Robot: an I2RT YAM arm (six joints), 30 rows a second.
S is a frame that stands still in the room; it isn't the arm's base.
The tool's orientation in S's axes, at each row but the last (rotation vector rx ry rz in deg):
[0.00 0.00 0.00]
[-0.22 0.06 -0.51]
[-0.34 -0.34 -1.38]
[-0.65 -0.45 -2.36]
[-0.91 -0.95 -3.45]
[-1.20 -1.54 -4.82]
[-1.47 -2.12 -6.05]
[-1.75 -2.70 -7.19]
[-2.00 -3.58 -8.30]
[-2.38 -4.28 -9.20]
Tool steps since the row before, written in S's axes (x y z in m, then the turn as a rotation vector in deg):
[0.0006 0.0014 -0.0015 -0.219 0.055 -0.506]
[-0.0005 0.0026 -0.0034 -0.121 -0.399 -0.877]
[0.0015 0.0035 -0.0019 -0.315 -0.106 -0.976]
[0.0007 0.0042 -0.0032 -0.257 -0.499 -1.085]
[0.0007 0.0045 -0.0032 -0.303 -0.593 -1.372]
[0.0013 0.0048 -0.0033 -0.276 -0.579 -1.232]
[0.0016 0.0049 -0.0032 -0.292 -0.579 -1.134]
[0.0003 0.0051 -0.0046 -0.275 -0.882 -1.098]
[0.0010 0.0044 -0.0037 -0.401 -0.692 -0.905]
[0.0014 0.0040 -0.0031 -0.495 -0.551 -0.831]
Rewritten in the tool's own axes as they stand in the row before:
[0.0006 0.0014 -0.0015 -0.219 0.055 -0.506]
[-0.0005 0.0026 -0.0034 -0.117 -0.397 -0.879]
[0.0014 0.0035 -0.0019 -0.318 -0.108 -0.975]
[0.0005 0.0043 -0.0032 -0.245 -0.497 -1.089]
[0.0004 0.0046 -0.0031 -0.290 -0.589 -1.376]
[0.0008 0.0050 -0.0032 -0.261 -0.576 -1.237]
[0.0010 0.0051 -0.0031 -0.273 -0.580 -1.138]
[-0.0006 0.0052 -0.0044 -0.217 -0.879 -1.113]
[0.0001 0.0046 -0.0036 -0.356 -0.715 -0.906]
[0.0005 0.0043 -0.0030 -0.465 -0.594 -0.819]

